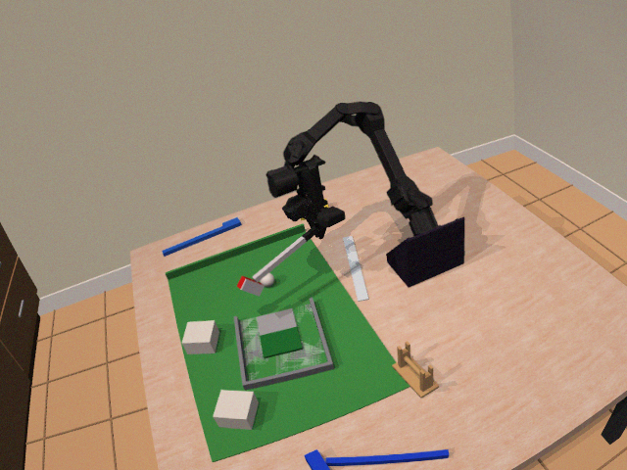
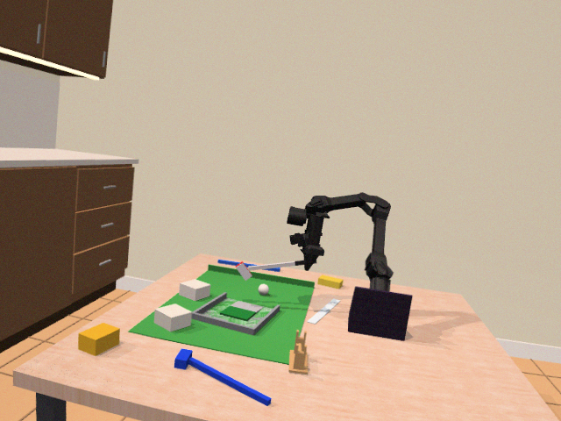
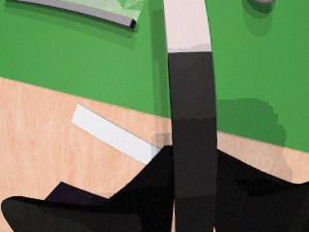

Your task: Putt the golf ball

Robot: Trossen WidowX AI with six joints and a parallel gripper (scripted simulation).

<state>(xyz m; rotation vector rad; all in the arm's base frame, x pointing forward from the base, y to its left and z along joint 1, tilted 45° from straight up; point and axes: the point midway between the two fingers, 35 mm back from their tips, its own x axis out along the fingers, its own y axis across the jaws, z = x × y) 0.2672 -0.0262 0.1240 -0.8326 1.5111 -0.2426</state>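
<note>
Now: the white strip 9 cm behind my gripper tip, 2 cm to the right of it and 14 cm below it. Also, from my gripper tip: yellow block: 7 cm behind, 36 cm to the right, 13 cm below; white golf ball: 16 cm ahead, 5 cm to the right, 12 cm below; red putter: 11 cm ahead, 4 cm to the left.
</note>
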